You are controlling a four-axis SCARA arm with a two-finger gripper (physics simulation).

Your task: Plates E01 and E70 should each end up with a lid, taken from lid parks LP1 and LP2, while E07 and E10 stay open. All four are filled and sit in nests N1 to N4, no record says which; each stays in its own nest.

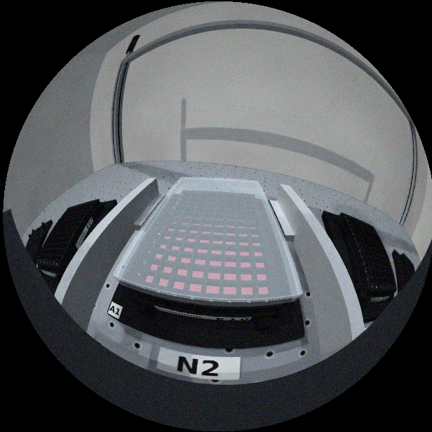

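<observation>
My gripper is shut on a clear lid, with one finger pad at each long side. The lid is level and lies over the plate in nest N2, on it or very close above it; the frame does not show which. Pink-filled wells show through the lid. The plate's front label is foreshortened and partly shaded by the lid, and I cannot read its code. The nest's name card reads N2, and a small A1 tag is at the near left corner.
A black plate-like item stands to the left outside my left finger, and another stands to the right outside my right finger. More dark items show at both outer edges. A frame post rises at the back left, before a grey wall.
</observation>
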